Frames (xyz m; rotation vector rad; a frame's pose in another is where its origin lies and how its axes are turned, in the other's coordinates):
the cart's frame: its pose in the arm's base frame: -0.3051 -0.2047 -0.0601 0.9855 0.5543 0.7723
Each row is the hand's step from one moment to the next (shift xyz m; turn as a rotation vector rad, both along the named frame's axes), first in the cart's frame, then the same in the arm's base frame.
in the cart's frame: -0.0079 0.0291 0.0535 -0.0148 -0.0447 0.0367
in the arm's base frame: 0.0244 -0.0245 0.0507 0.0317 -0.0456 -0.0219
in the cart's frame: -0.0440 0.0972 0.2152 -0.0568 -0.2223 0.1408
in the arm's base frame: 0.0971 -0.1148 0.1873 0.1377 -0.1918 -0.1293
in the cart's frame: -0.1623 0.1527 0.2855 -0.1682 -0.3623 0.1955
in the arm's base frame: 0.0574 -0.2261 0.2770 0.1534 -0.3543 -0.2207
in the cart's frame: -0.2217 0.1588 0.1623 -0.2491 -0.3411 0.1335
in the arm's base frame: -0.0699 -0.2064 0.2307 0.0522 -0.3784 -0.2242
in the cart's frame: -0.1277 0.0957 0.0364 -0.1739 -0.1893 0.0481
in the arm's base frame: -0.0828 -0.0876 0.1107 -0.0117 -0.2245 -0.1337
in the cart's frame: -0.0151 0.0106 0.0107 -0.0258 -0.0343 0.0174
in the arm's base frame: -0.0049 -0.0139 0.0154 0.0077 -0.0407 -0.0207
